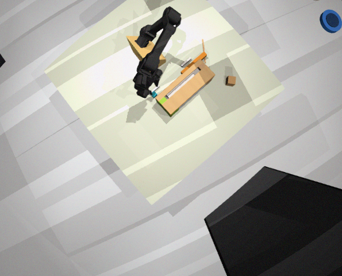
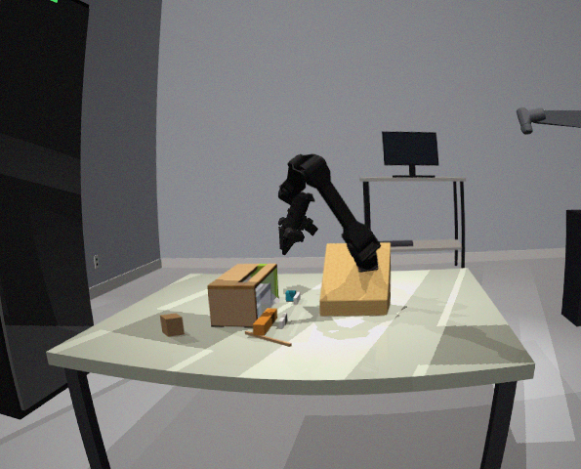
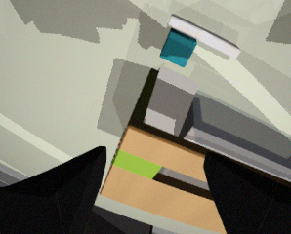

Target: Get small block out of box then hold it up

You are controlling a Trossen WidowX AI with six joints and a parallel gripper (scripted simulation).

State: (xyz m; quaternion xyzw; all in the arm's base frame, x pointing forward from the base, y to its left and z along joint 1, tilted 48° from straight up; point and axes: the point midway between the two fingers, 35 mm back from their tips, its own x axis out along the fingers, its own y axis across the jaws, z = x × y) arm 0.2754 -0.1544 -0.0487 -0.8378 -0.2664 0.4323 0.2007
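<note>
The teal block is 20 mm behind my gripper tip and 160 mm below it. From my gripper tip the other things lie so: orange bar (350 mm to the left, 150 mm below); then thin stick (30 mm behind, 480 mm to the left, 170 mm below); then brown cube (260 mm ahead, 460 mm to the left, 140 mm below).
</note>
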